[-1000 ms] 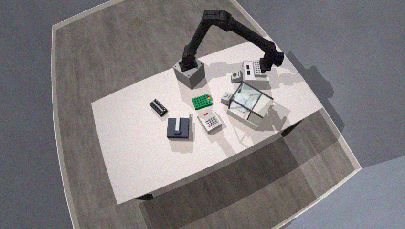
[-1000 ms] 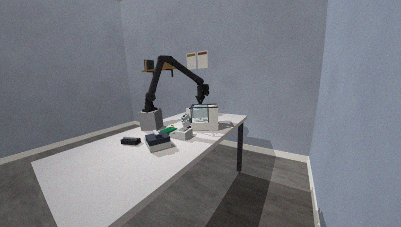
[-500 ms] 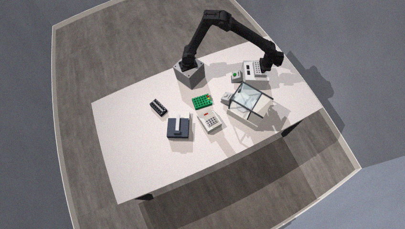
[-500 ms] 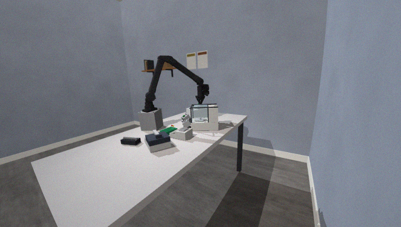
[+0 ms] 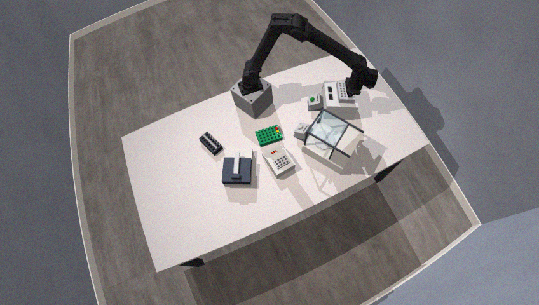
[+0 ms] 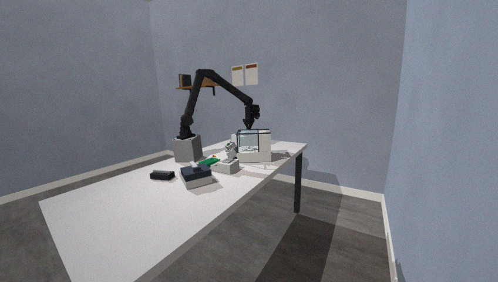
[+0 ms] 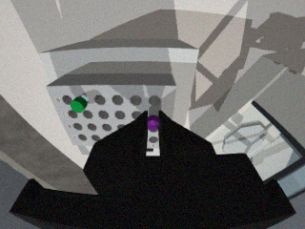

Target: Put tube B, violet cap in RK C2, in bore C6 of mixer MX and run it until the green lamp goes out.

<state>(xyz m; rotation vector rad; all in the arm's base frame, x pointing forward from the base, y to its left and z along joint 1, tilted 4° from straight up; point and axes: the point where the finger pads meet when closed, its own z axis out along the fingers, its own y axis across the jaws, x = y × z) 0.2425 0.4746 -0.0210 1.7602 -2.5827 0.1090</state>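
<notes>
Now: the violet-capped tube B 2 cm below my hand. The rest, counted from my hand: green start key: 16 cm to the right, 11 cm below, 11 cm behind; then grey bore block: 4 cm behind, 3 cm below, 1 cm to the left; then red-capped tube: 41 cm to the right, 15 cm below, 2 cm behind.
</notes>
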